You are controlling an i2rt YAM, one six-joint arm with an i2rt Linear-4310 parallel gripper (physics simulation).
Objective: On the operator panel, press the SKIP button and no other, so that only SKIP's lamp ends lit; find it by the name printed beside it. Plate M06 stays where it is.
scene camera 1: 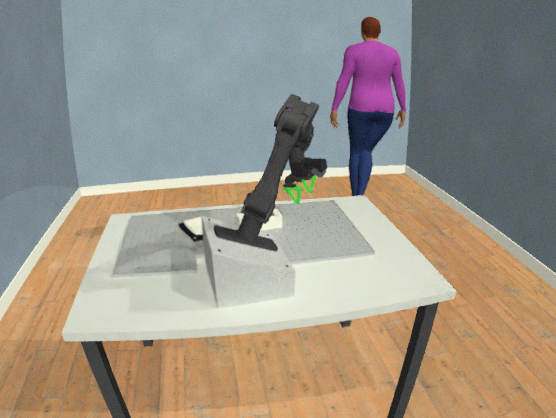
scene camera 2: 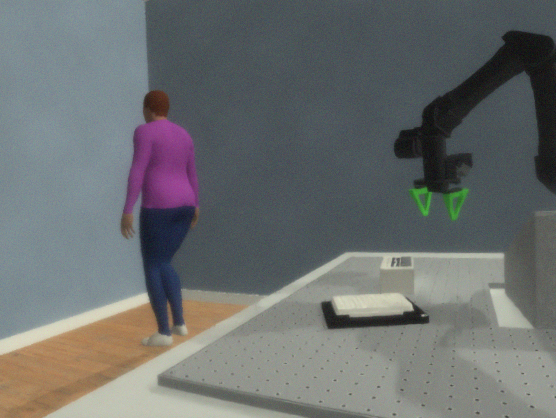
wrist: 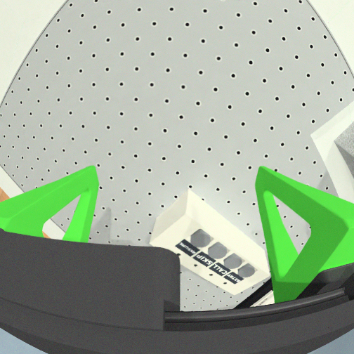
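Pixels of known places: gripper, fingertip midpoint: [scene camera 1: 303,198] [scene camera 2: 439,217]; arm's base, origin of the base link: [scene camera 1: 245,239].
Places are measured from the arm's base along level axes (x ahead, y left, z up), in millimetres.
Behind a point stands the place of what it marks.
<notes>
The operator panel [scene camera 1: 275,220] @[x 294, y -183, z -89 mm] [scene camera 2: 397,279] @[x 325, y -43, z -92 mm] [wrist: 192,212] is a white box with four grey buttons in a row. In the wrist view, the SKIP label [wrist: 204,260] is second from the left, beside the second button [wrist: 217,250]. CALL and RETRY are printed further right; the leftmost label is hard to read. No lamp looks lit. My gripper [scene camera 1: 304,197] @[x 225, y -272, z 17 mm] [scene camera 2: 440,217] @[x 225, y -272, z 17 mm] [wrist: 176,174] is open and empty, high above the pegboard and clear of the panel. A white plate [scene camera 2: 372,303] @[x 360, y 127, z -95 mm] lies on a black holder [scene camera 2: 332,321] @[x 418, y 185, z -111 mm] near the panel; its name is not readable.
The grey perforated board [scene camera 1: 330,235] @[x 169, y -362, z -122 mm] [scene camera 2: 260,355] @[x 495, y 305, z -123 mm] [wrist: 165,100] lies on the white table [scene camera 1: 350,290] @[x -176, y -283, z -135 mm]. The arm's grey base block [scene camera 1: 255,282] @[x -146, y 7, z -63 mm] [scene camera 2: 545,260] @[x 96, y 121, z -25 mm] stands at its edge. A person in a magenta top [scene camera 1: 372,75] [scene camera 2: 162,165] is beyond the table.
</notes>
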